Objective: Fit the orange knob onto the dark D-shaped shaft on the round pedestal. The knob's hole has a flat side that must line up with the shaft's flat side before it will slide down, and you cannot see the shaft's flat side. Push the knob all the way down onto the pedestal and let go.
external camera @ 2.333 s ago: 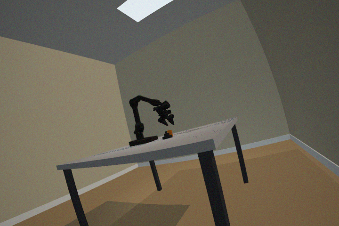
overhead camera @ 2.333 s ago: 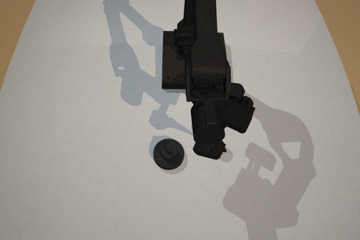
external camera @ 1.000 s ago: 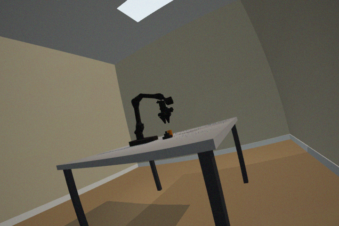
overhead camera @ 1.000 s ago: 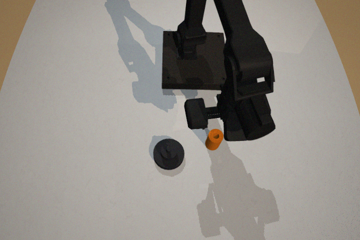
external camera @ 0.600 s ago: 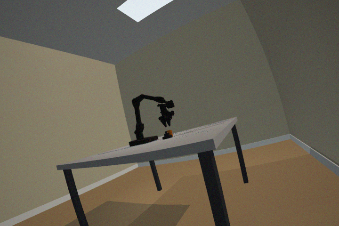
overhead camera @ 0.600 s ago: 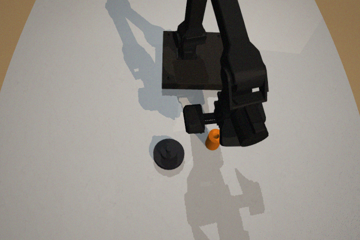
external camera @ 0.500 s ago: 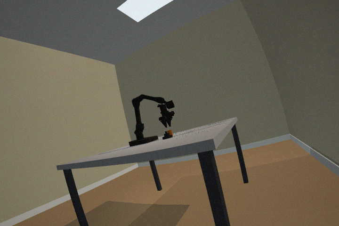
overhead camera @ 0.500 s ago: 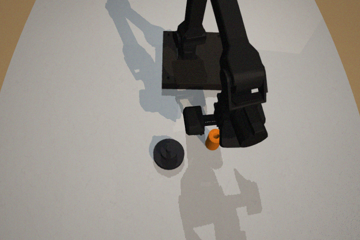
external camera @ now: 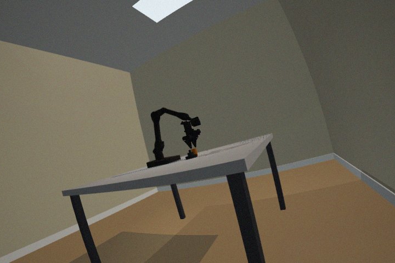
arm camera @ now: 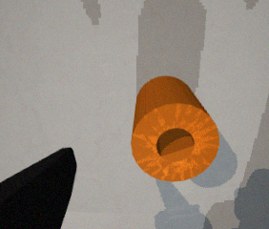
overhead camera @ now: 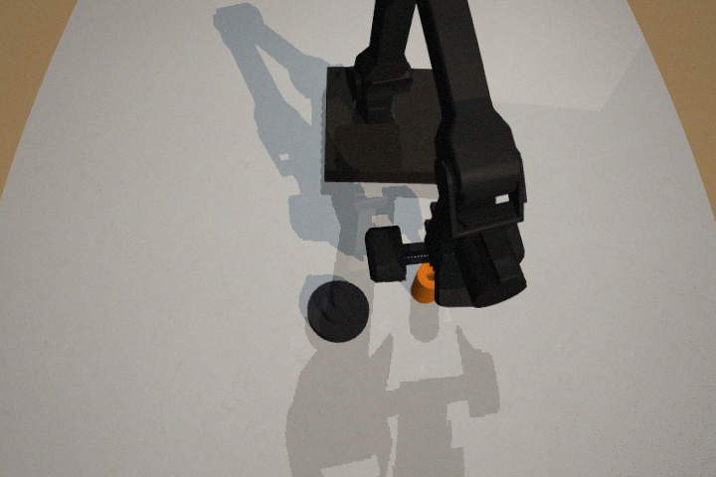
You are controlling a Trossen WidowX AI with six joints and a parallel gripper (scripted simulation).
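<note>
My gripper tip is 4 cm above the orange knob. From my gripper tip the other things lie so: round dark pedestal 13 cm to the right, 4 cm below, 3 cm ahead.
</note>
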